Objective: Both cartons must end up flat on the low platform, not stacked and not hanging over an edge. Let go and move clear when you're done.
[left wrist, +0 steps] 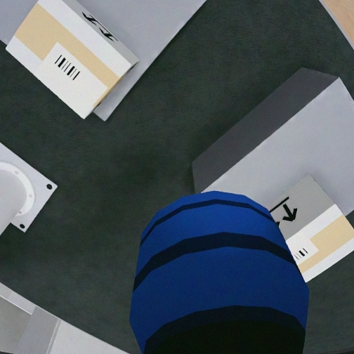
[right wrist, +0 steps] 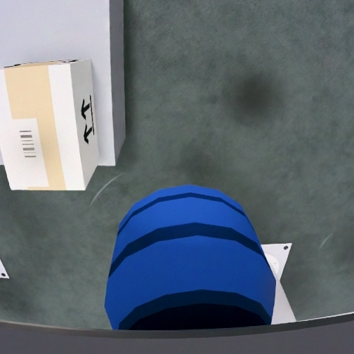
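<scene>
A white-and-tan carton [left wrist: 70, 65] lies flat on the low platform [left wrist: 165, 25] at upper left in the left wrist view, at the platform's corner; its far lower edge is hidden, so I cannot tell if it overhangs. A second carton [left wrist: 325, 235] [right wrist: 35, 130] lies flat on the taller grey block [left wrist: 280, 135] [right wrist: 55, 30], close to a front corner; the left cup hides part of it. My left suction cup [left wrist: 215, 200] is open and holds nothing, apart from the carton behind it. My right suction cup [right wrist: 189, 194] is open and empty, beside the taller block.
An arm base plate [left wrist: 42, 187] stands at the left in the left wrist view. Another base plate [right wrist: 281, 249] shows behind the right cup, and a plate corner [right wrist: 2, 272] at far left. Wood floor [left wrist: 346, 17] shows at upper right. Dark green surface lies between the platforms.
</scene>
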